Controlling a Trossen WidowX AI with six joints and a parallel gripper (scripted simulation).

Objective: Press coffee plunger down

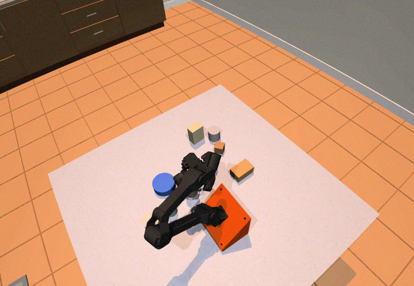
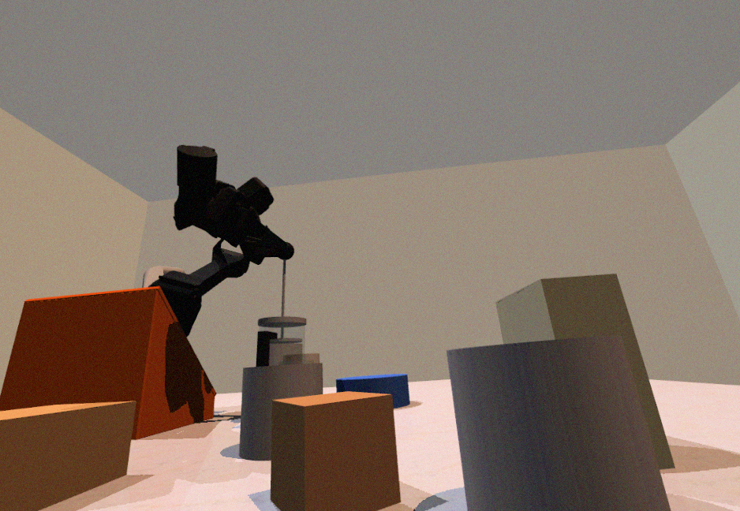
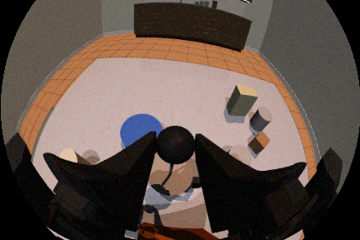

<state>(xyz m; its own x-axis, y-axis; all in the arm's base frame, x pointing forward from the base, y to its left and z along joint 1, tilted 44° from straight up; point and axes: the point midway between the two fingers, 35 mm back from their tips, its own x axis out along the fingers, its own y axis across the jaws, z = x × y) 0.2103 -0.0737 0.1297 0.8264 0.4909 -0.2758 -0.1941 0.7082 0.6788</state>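
Right now my gripper tip is 130 mm above the coffee press, 20 mm to the left of it and 10 mm past it. Round my gripper tip: blue disc: 230 mm below, 110 mm to the left, 100 mm ahead; then small cube: 270 mm to the right, 220 mm below, 150 mm ahead; then orange block: 290 mm to the right, 220 mm below, 40 mm behind.
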